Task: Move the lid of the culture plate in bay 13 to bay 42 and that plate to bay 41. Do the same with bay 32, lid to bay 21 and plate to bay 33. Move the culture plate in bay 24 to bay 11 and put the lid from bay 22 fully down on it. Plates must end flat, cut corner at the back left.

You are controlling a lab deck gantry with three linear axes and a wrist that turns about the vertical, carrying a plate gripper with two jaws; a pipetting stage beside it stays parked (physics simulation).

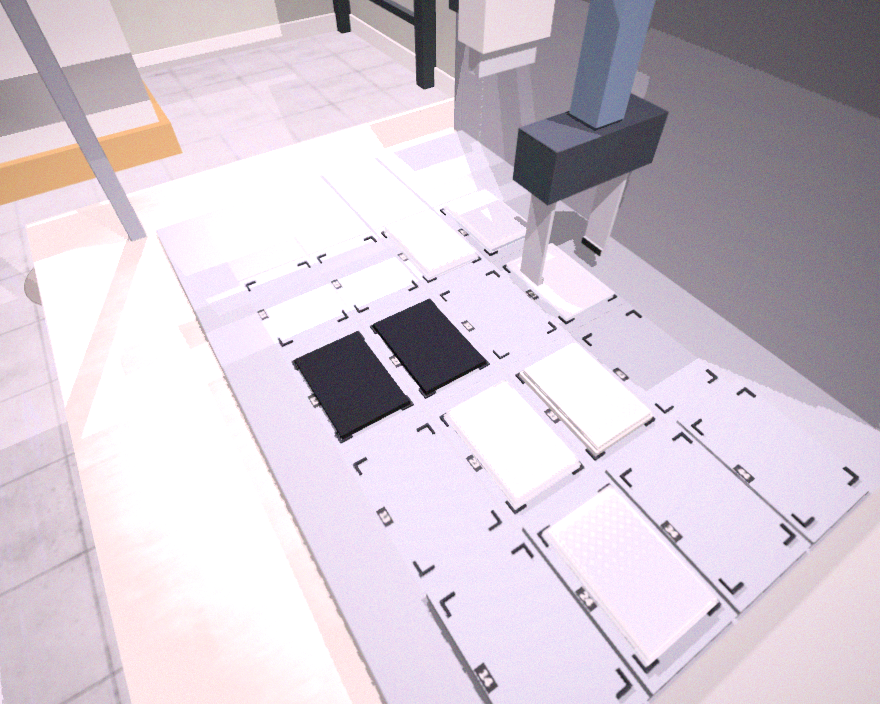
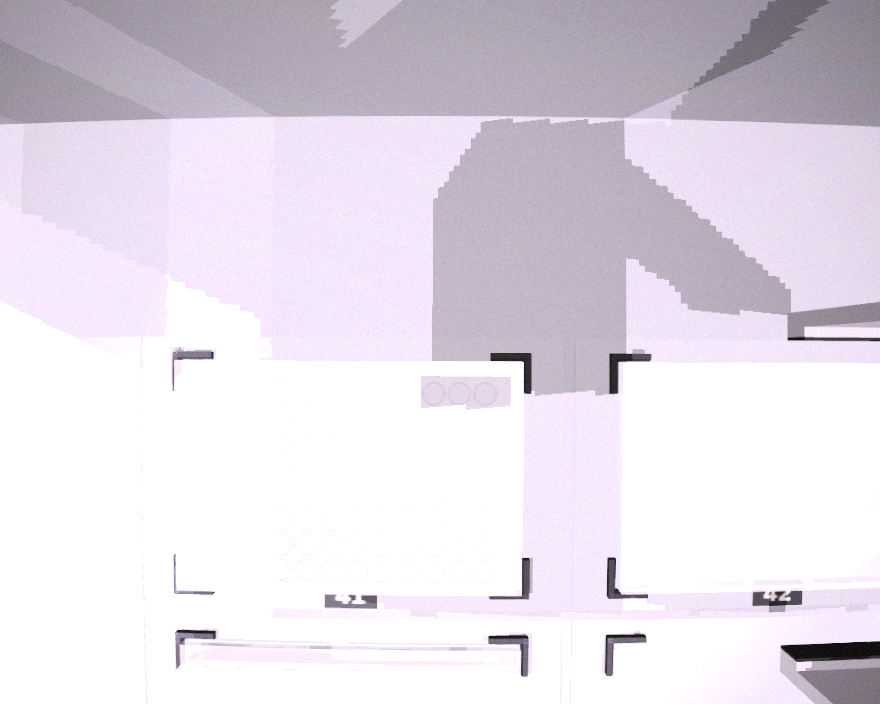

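Note:
My gripper is open over bay 42, its jaws apart beyond the front and back edges of a pale lid lying flat between that bay's corner marks. A pale plate with faint round wells lies flat in bay 41. A white plate lies in bay 33. The textured culture plate lies in bay 24. A black flat lid-like piece lies in bay 22. Bays 13 and 32 hold no plate. Glare hides what lies in bays 11 and 21. Cut corners cannot be made out.
Another black piece lies in bay 12. A white piece lies in bay 23. A pale, glared piece lies in bay 31. The parked pipetting stage hangs at the back. A slanted grey post stands at the left.

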